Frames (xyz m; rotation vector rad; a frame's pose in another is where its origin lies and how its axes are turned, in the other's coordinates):
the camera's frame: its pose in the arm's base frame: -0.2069 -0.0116 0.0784 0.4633 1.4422 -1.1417
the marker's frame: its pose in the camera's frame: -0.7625 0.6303 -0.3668 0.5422 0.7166 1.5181
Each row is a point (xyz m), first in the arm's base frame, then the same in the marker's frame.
Working: the arm's base frame: its pose in the marker's frame: -0.5242 -0.2191 0.8213 -2.0437 -0.8082 0.0194

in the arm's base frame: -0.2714 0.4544 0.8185
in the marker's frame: -0.7485 0.0748 -0.0806
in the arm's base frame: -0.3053 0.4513 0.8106
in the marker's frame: -0.7743 0.0514 -0.0833
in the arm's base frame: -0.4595 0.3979 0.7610
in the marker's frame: -0.9086 -0.0506 -0.0576
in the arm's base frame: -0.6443 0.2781 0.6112
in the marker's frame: -1.0713 -0.2196 0.0684
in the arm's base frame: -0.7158 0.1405 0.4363
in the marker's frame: -1.1467 -0.3385 0.2550
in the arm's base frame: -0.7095 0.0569 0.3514
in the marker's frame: -1.1602 -0.3675 0.3700
